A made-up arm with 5 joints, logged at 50 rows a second.
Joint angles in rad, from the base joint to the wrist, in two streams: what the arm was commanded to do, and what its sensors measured. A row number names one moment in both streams.
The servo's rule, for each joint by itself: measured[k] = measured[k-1] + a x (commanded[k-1-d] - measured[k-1]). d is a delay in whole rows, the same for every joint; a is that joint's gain. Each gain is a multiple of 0.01, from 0.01 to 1. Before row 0 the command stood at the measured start. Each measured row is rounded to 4 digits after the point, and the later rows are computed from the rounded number. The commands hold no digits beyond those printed.
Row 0, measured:
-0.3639 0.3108 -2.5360 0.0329 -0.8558
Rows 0 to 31, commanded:
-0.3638 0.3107 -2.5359 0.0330 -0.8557
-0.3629 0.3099 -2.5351 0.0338 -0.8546
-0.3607 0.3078 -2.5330 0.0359 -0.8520
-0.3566 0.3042 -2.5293 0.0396 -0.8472
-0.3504 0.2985 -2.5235 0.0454 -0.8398
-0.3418 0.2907 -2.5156 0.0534 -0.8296
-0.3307 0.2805 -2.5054 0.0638 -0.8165
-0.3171 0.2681 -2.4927 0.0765 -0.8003
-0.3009 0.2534 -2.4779 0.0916 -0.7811
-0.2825 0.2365 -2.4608 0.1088 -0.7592
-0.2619 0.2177 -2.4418 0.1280 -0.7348
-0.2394 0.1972 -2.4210 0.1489 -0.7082
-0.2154 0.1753 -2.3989 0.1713 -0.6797
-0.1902 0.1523 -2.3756 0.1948 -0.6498
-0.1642 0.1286 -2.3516 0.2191 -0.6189
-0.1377 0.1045 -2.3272 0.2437 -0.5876
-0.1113 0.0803 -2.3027 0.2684 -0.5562
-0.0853 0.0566 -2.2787 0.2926 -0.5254
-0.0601 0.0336 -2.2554 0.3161 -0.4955
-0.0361 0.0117 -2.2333 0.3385 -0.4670
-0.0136 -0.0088 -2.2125 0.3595 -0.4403
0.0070 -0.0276 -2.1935 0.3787 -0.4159
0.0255 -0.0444 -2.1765 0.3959 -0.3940
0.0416 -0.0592 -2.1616 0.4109 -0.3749
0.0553 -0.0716 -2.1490 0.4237 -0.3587
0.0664 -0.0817 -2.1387 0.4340 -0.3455
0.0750 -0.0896 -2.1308 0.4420 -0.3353
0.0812 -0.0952 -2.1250 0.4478 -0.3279
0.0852 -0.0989 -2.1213 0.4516 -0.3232
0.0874 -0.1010 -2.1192 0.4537 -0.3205
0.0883 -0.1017 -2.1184 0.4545 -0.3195
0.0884 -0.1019 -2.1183 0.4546 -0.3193
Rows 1 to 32, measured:
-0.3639 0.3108 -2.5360 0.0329 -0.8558
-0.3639 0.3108 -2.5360 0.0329 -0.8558
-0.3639 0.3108 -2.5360 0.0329 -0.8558
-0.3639 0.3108 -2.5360 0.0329 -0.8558
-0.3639 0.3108 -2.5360 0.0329 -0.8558
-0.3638 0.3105 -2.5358 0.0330 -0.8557
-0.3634 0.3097 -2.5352 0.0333 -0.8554
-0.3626 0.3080 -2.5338 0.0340 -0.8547
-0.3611 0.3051 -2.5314 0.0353 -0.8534
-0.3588 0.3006 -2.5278 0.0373 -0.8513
-0.3554 0.2944 -2.5226 0.0402 -0.8482
-0.3508 0.2862 -2.5157 0.0442 -0.8439
-0.3448 0.2760 -2.5070 0.0494 -0.8382
-0.3373 0.2638 -2.4964 0.0559 -0.8311
-0.3283 0.2495 -2.4838 0.0638 -0.8224
-0.3176 0.2333 -2.4694 0.0732 -0.8121
-0.3053 0.2153 -2.4532 0.0840 -0.8002
-0.2915 0.1958 -2.4354 0.0962 -0.7867
-0.2762 0.1750 -2.4161 0.1097 -0.7716
-0.2596 0.1531 -2.3957 0.1244 -0.7550
-0.2418 0.1305 -2.3743 0.1402 -0.7371
-0.2230 0.1076 -2.3523 0.1570 -0.7180
-0.2035 0.0847 -2.3300 0.1745 -0.6980
-0.1834 0.0621 -2.3078 0.1925 -0.6772
-0.1630 0.0401 -2.2859 0.2109 -0.6559
-0.1426 0.0191 -2.2646 0.2294 -0.6343
-0.1224 -0.0006 -2.2443 0.2477 -0.6127
-0.1027 -0.0188 -2.2253 0.2657 -0.5913
-0.0837 -0.0352 -2.2078 0.2831 -0.5704
-0.0657 -0.0496 -2.1919 0.2997 -0.5502
-0.0488 -0.0620 -2.1778 0.3154 -0.5309
-0.0332 -0.0723 -2.1657 0.3300 -0.5126
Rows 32 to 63, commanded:
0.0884 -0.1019 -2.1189 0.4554 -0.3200
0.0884 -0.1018 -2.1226 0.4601 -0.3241
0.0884 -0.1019 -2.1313 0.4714 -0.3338
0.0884 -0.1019 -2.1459 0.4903 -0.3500
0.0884 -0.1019 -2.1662 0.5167 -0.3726
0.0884 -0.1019 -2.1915 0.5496 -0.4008
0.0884 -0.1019 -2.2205 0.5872 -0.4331
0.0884 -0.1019 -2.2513 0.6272 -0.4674
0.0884 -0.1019 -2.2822 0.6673 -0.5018
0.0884 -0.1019 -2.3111 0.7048 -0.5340
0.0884 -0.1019 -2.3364 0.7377 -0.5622
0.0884 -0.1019 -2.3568 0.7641 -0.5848
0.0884 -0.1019 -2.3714 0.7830 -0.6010
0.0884 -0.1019 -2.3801 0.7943 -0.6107
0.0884 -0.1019 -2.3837 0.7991 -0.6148
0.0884 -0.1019 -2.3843 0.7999 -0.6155
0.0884 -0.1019 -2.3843 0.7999 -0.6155
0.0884 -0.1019 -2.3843 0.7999 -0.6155
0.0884 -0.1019 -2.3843 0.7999 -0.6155
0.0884 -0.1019 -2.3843 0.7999 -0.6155
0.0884 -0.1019 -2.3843 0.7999 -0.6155
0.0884 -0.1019 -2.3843 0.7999 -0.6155
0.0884 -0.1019 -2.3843 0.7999 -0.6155
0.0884 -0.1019 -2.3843 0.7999 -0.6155
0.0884 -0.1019 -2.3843 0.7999 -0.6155
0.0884 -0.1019 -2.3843 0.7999 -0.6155
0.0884 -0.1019 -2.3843 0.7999 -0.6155
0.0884 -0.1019 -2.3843 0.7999 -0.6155
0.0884 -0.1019 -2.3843 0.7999 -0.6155
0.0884 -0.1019 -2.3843 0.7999 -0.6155
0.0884 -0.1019 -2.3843 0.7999 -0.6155
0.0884 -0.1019 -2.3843 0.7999 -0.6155
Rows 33 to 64, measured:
-0.0190 -0.0805 -2.1555 0.3434 -0.4956
-0.0062 -0.0869 -2.1472 0.3555 -0.4798
0.0051 -0.0915 -2.1406 0.3664 -0.4654
0.0151 -0.0947 -2.1355 0.3761 -0.4523
0.0239 -0.0969 -2.1317 0.3848 -0.4404
0.0316 -0.0984 -2.1296 0.3931 -0.4299
0.0384 -0.0995 -2.1300 0.4017 -0.4213
0.0444 -0.1002 -2.1337 0.4114 -0.4149
0.0497 -0.1007 -2.1412 0.4230 -0.4111
0.0543 -0.1011 -2.1528 0.4369 -0.4102
0.0584 -0.1013 -2.1684 0.4534 -0.4123
0.0620 -0.1015 -2.1875 0.4725 -0.4173
0.0652 -0.1016 -2.2093 0.4939 -0.4249
0.0680 -0.1017 -2.2327 0.5171 -0.4347
0.0704 -0.1018 -2.2566 0.5414 -0.4462
0.0726 -0.1018 -2.2796 0.5659 -0.4587
0.0745 -0.1018 -2.3007 0.5898 -0.4715
0.0762 -0.1018 -2.3190 0.6123 -0.4840
0.0777 -0.1018 -2.3339 0.6328 -0.4958
0.0790 -0.1018 -2.3455 0.6512 -0.5066
0.0801 -0.1018 -2.3544 0.6676 -0.5164
0.0811 -0.1018 -2.3613 0.6822 -0.5253
0.0820 -0.1018 -2.3666 0.6951 -0.5334
0.0828 -0.1018 -2.3707 0.7066 -0.5408
0.0835 -0.1018 -2.3738 0.7169 -0.5475
0.0841 -0.1018 -2.3762 0.7260 -0.5536
0.0846 -0.1018 -2.3781 0.7341 -0.5592
0.0851 -0.1018 -2.3795 0.7413 -0.5643
0.0855 -0.1018 -2.3806 0.7477 -0.5689
0.0858 -0.1018 -2.3815 0.7534 -0.5731
0.0861 -0.1018 -2.3821 0.7585 -0.5769
0.0864 -0.1018 -2.3826 0.7631 -0.5804

